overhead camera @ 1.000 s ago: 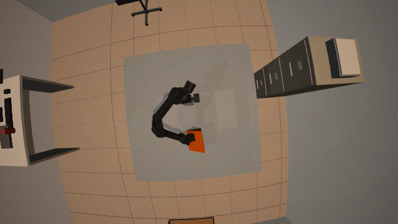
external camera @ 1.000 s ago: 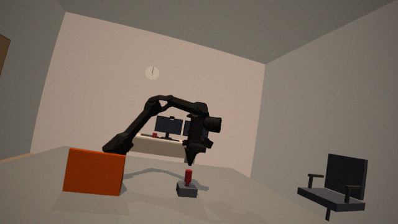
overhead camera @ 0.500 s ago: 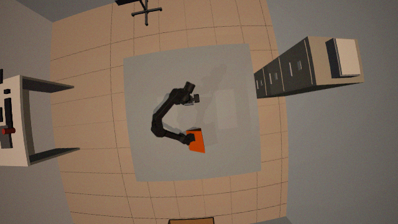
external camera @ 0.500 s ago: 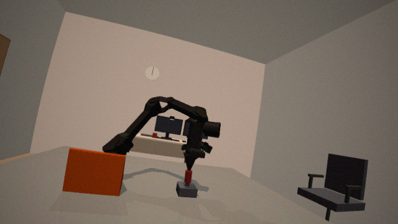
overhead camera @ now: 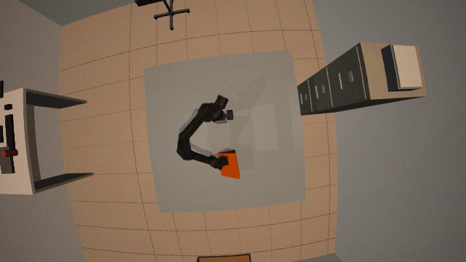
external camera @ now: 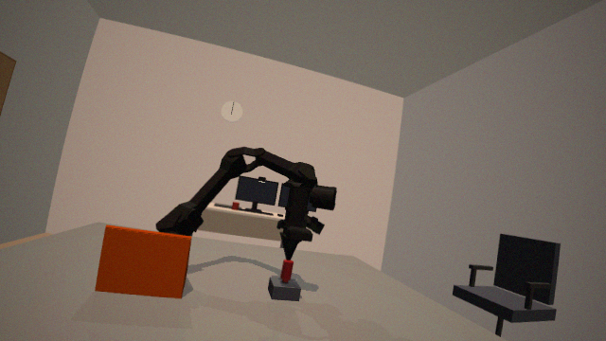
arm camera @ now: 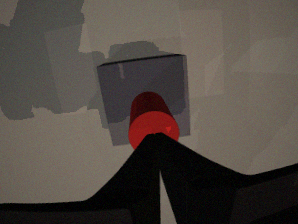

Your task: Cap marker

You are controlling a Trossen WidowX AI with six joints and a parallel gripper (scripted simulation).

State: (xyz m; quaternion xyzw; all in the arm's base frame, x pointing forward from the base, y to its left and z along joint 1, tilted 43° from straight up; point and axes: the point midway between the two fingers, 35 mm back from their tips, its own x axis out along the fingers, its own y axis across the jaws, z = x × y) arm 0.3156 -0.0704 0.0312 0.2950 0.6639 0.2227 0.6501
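The red cap is 30 mm below my gripper tip. Round my gripper tip: dark grey holder block: 80 mm below.
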